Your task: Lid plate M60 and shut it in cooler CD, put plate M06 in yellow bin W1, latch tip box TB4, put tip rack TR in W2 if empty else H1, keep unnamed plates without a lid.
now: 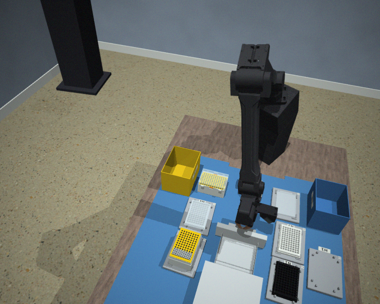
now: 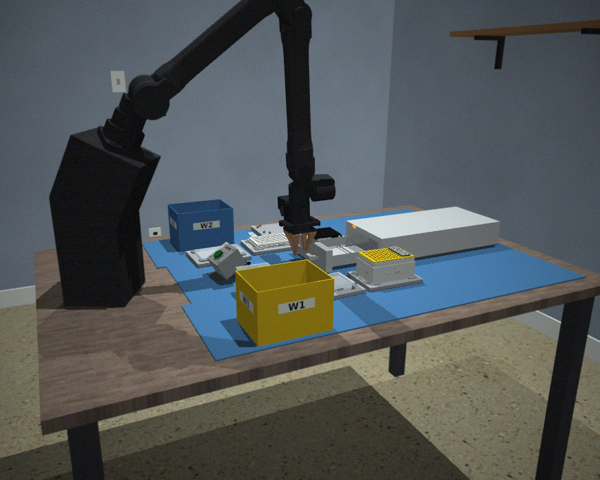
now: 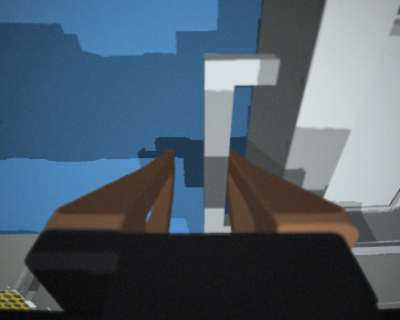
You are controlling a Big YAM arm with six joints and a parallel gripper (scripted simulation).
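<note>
The clear plate lid is 17 cm behind my hand, 18 cm to the left of it and 3 cm below it. Round my hand: cooler drawer: 14 cm ahead, 2 cm to the right, 2 cm below; clear assay plate M06: 4 cm behind, 19 cm to the right, 2 cm below; nest N4: 4 cm behind, 19 cm to the right, 4 cm below.
</note>
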